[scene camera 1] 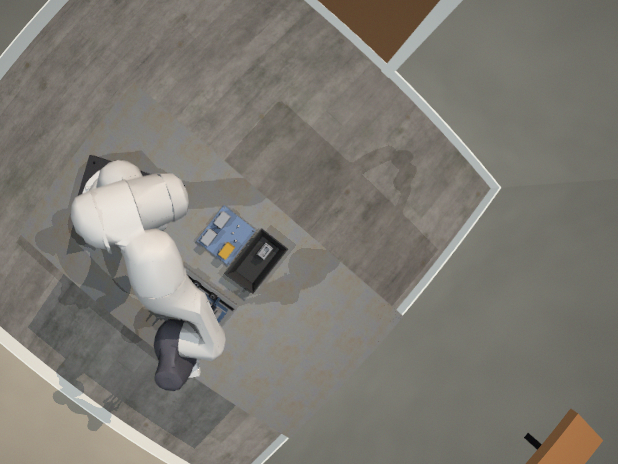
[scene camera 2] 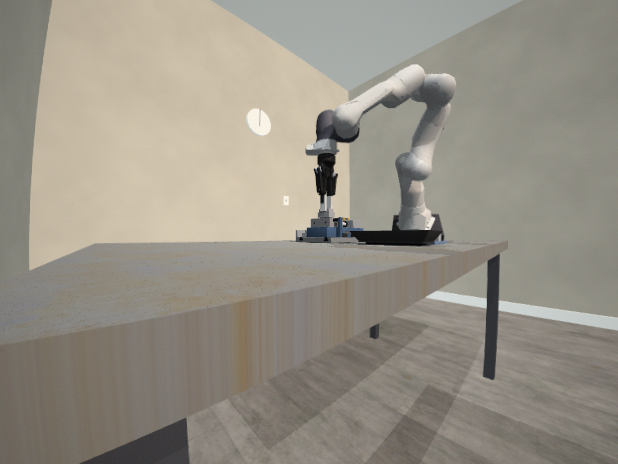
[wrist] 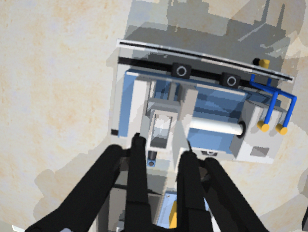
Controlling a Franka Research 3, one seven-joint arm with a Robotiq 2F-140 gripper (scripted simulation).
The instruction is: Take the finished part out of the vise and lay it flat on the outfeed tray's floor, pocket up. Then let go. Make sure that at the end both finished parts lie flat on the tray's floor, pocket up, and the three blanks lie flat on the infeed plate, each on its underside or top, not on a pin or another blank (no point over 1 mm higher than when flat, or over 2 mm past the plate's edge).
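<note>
I can see my gripper (scene camera 2: 326,211), and the wrist view shows that same gripper too, at (wrist: 160,128).
</note>
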